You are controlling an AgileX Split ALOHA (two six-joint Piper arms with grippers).
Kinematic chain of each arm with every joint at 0, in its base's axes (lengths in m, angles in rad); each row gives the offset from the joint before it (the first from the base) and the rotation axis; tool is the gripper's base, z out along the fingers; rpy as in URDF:
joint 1: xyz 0 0 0.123 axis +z
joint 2: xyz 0 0 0 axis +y
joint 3: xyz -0.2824 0 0.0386 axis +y
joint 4: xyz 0.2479 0 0.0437 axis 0.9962 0 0.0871
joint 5: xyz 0 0 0 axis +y
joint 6: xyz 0.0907 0 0.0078 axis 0.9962 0 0.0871
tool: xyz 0 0 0 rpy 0 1.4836 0
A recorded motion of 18 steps. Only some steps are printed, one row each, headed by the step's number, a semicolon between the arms.
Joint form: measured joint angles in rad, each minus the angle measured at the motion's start. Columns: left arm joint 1, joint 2, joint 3, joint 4, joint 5, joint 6; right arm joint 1, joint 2, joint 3, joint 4, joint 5, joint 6.
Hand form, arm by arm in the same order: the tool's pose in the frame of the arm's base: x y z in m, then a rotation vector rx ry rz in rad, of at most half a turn. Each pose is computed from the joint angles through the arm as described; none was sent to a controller.
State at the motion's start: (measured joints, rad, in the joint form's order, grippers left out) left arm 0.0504 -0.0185 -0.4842 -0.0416 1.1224 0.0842; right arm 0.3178 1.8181 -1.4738 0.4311 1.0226 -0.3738
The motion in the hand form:
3: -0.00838 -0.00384 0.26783 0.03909 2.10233 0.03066; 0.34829 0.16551 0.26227 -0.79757 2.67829 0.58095
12: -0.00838 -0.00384 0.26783 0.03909 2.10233 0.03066; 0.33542 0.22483 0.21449 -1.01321 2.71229 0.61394
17: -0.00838 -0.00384 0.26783 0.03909 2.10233 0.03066; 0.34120 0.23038 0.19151 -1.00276 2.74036 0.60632
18: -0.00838 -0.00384 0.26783 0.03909 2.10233 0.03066; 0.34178 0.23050 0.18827 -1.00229 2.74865 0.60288
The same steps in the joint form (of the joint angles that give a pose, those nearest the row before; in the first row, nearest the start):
3: 0.0000 0.0000 0.0000 0.0000 0.0000 0.0000; 0.0380 0.0088 -0.0021 0.0188 0.0000 -0.0313
12: 0.0000 0.0000 0.0000 0.0000 0.0000 0.0000; 0.1887 0.1332 -0.0021 0.0331 -0.0428 -0.0572
17: 0.0000 0.0000 0.0000 0.0000 0.0000 0.0000; 0.1952 0.1912 -0.0021 0.0374 -0.0803 -0.0589
18: 0.0000 0.0000 0.0000 0.0000 0.0000 0.0000; 0.1952 0.1989 -0.0021 0.0350 -0.0813 -0.0571

